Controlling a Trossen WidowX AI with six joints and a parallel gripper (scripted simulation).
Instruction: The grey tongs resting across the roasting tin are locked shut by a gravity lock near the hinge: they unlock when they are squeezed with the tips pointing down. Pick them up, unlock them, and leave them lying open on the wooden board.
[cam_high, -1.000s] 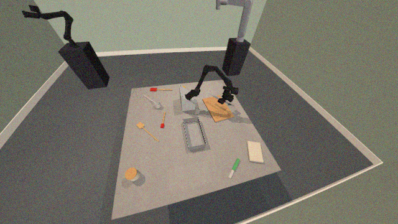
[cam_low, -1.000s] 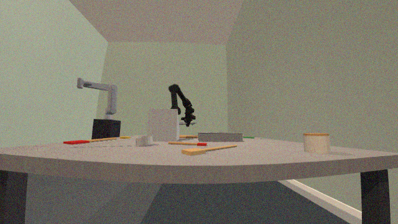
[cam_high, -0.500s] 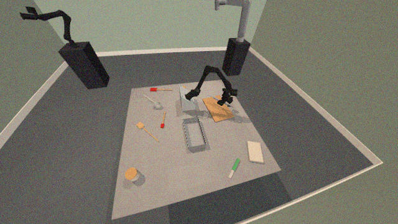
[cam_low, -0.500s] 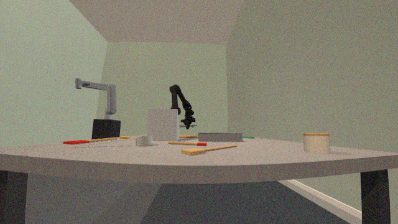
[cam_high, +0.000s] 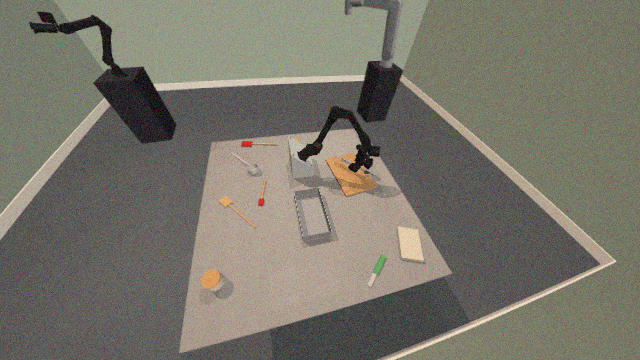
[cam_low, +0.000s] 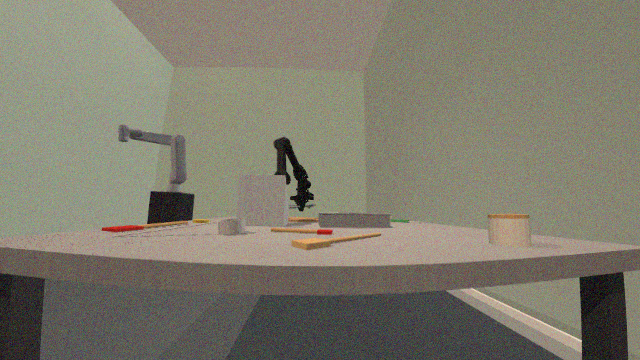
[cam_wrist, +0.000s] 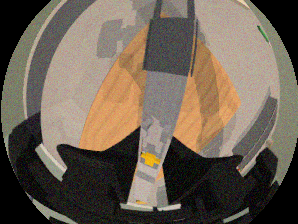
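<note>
Right now my gripper tip is 1 cm past the yellow lock piece and 3 cm below it. From my gripper tip the other things lie so: pale block: 55 cm ahead, 10 cm to the left, 4 cm below; wooden board: 3 cm behind, 3 cm to the right, 5 cm below; roasting tin: 23 cm ahead, 39 cm to the right, 3 cm below.
</note>
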